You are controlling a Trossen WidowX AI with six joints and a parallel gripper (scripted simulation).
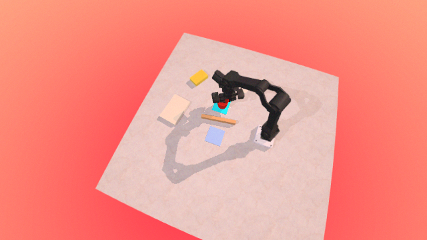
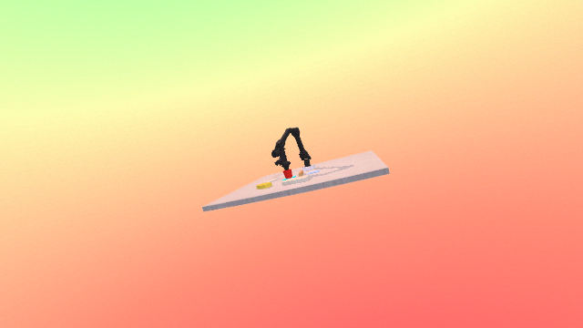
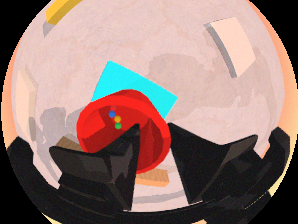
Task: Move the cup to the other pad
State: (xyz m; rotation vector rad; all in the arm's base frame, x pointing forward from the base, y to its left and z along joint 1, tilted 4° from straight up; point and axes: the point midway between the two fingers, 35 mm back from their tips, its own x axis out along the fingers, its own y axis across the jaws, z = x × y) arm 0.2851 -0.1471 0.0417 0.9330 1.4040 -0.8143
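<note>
Now: gripper tip 3 cm short of the red cup, 1 cm to the right of it and 1 cm above it. From my gripper tip the other things lie so: orange bar: 12 cm to the left, 4 cm below, 2 cm ahead; then white tile: 18 cm to the right, 9 cm behind, 4 cm below; then cyan pad: 5 cm below, 3 cm ahead, 1 cm to the left.
</note>
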